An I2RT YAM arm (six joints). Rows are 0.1 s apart.
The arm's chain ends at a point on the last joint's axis. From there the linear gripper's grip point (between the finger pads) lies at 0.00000 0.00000 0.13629 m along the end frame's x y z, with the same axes.
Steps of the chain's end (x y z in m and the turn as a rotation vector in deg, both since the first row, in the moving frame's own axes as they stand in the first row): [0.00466, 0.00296, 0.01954, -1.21, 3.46, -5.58]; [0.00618, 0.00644, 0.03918, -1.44, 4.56, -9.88]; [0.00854, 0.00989, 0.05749, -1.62, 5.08, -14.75]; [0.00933, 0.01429, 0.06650, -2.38, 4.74, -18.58]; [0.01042, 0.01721, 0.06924, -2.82, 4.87, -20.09]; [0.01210, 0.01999, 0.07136, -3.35, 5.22, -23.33]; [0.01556, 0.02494, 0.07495, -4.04, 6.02, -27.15]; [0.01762, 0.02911, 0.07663, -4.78, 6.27, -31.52]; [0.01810, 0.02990, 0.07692, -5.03, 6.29, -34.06]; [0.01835, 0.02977, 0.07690, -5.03, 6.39, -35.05]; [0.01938, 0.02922, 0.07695, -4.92, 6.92, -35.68]
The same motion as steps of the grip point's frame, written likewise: [0.01301, 0.00543, 0.01926, -1.21, 3.46, -5.58]; [0.01726, 0.00891, 0.03871, -1.44, 4.56, -9.88]; [0.02097, 0.01215, 0.05690, -1.62, 5.08, -14.75]; [0.02130, 0.01803, 0.06592, -2.38, 4.74, -18.58]; [0.02291, 0.02176, 0.06859, -2.82, 4.87, -20.09]; [0.02575, 0.02523, 0.07057, -3.35, 5.22, -23.33]; [0.03154, 0.03084, 0.07388, -4.04, 6.02, -27.15]; [0.03479, 0.03589, 0.07537, -4.78, 6.27, -31.52]; [0.03560, 0.03682, 0.07561, -5.03, 6.29, -34.06]; [0.03611, 0.03647, 0.07557, -5.03, 6.39, -35.05]; [0.03826, 0.03519, 0.07550, -4.92, 6.92, -35.68]
